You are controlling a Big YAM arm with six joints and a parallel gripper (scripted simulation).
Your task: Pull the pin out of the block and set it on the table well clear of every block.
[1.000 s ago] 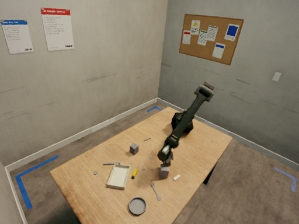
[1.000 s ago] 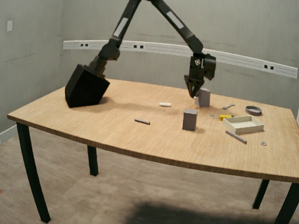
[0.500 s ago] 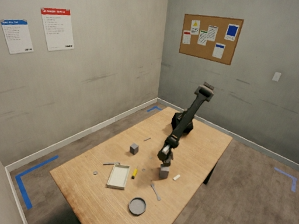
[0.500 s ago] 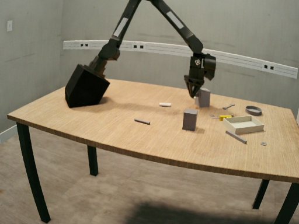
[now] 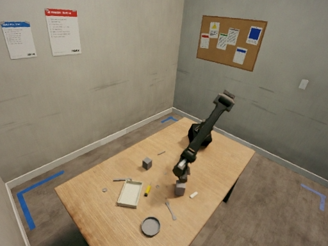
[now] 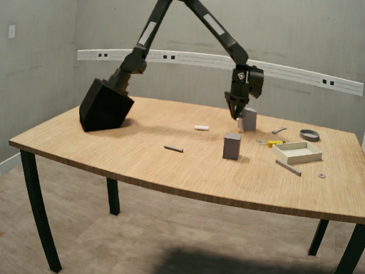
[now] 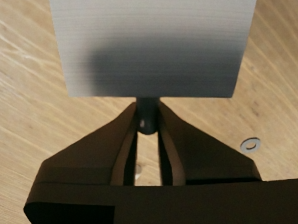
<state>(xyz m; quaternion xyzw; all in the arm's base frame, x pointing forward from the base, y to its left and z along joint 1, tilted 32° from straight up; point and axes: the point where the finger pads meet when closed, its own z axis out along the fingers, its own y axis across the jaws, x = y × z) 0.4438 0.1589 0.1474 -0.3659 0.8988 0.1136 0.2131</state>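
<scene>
The short grey pin lies 30 mm to the left of my hand and 20 mm ahead of it. Round my hand: spanner 180 mm ahead, 120 mm to the left, 50 mm below; white tray 310 mm ahead, 120 mm to the right, 40 mm below; grey ring dish 330 mm ahead, 130 mm to the left, 40 mm below.
</scene>
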